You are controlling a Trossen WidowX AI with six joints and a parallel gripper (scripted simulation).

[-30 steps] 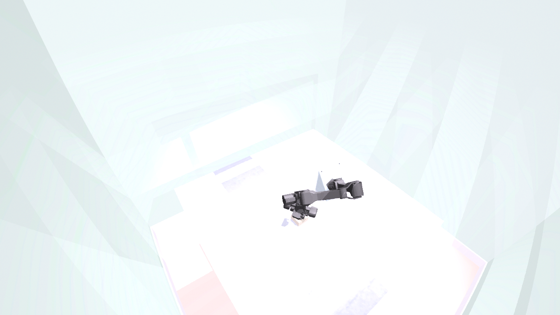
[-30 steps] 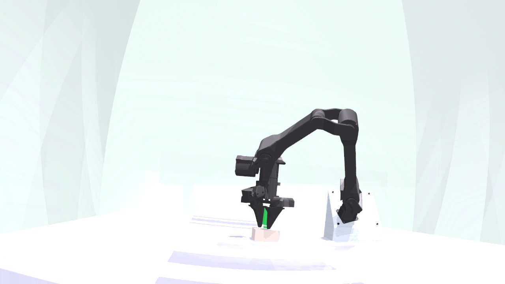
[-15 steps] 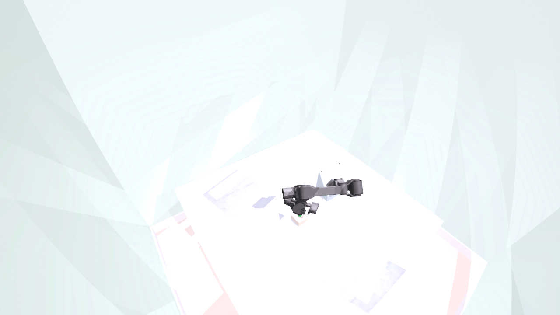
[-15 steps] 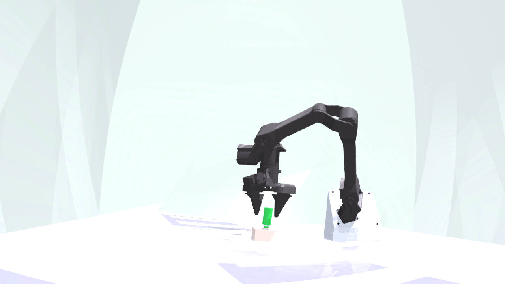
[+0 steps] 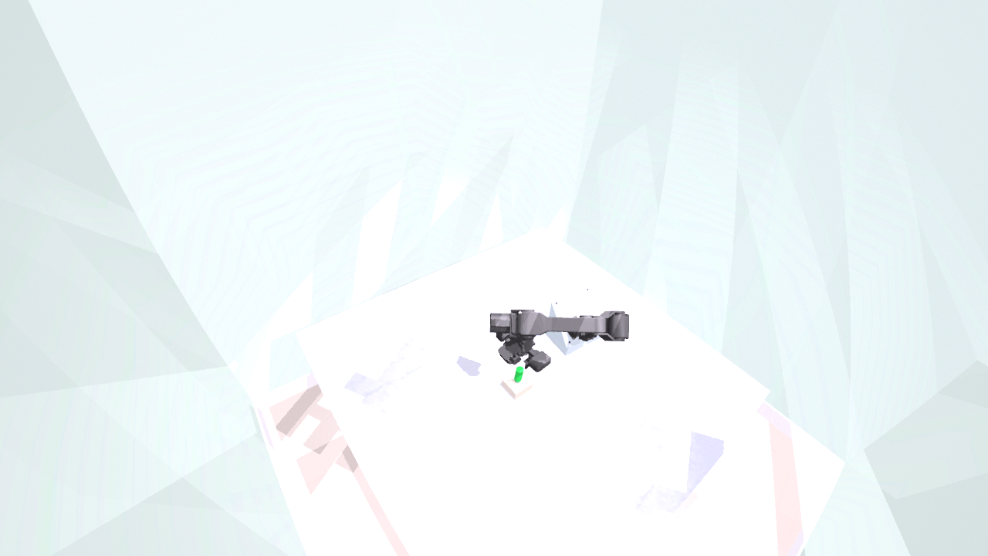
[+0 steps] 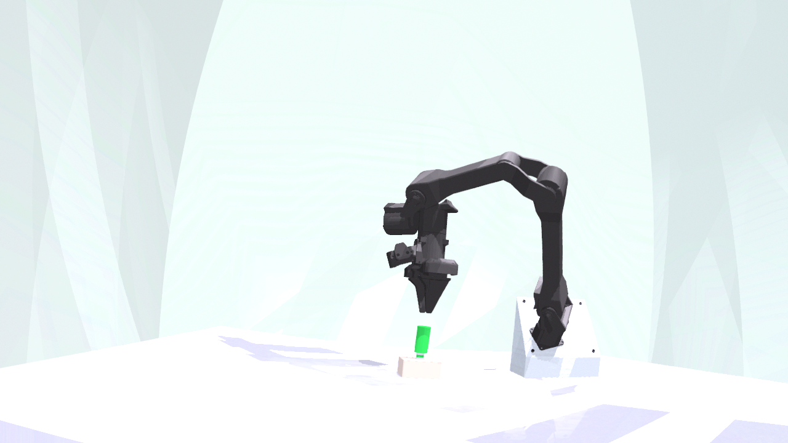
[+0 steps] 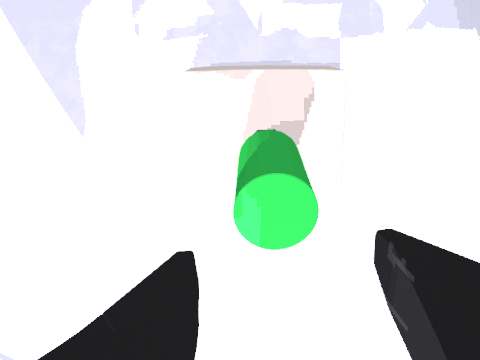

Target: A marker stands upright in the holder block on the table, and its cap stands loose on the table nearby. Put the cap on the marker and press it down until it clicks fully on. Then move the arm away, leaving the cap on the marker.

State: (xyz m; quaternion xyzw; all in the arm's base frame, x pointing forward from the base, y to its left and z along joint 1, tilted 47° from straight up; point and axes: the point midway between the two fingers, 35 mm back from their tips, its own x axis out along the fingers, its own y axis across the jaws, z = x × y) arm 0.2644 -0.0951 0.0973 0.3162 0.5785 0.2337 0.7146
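The green cap is 50 mm below my gripper tip. Also, from my gripper tip: marker: 60 mm below; then beige holder block: 110 mm below.
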